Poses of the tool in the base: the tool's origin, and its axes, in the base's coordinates. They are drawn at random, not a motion.
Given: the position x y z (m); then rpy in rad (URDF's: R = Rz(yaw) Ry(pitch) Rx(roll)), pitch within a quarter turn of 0, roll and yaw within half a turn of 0.
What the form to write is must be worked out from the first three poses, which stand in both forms.
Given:
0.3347 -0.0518 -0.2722 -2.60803 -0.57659 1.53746
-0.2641 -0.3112 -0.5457 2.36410 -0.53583 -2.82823
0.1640 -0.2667 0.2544 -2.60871 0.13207 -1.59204
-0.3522 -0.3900 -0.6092 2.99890 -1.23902 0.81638
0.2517 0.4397 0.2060 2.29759 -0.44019 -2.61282
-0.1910 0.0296 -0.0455 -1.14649 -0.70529 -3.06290
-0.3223 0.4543 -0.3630 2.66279 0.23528 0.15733
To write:
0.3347 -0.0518 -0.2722 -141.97 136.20 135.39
-0.2641 -0.3112 -0.5457 130.25 127.79 135.37
0.1640 -0.2667 0.2544 -75.35 148.63 11.37
-0.3522 -0.3900 -0.6092 177.20 108.81 38.13
0.2517 0.4397 0.2060 122.22 126.95 141.05
-0.1910 0.0296 -0.0455 -133.05 71.73 -69.17
-0.3223 0.4543 -0.3630 62.51 149.67 -105.17

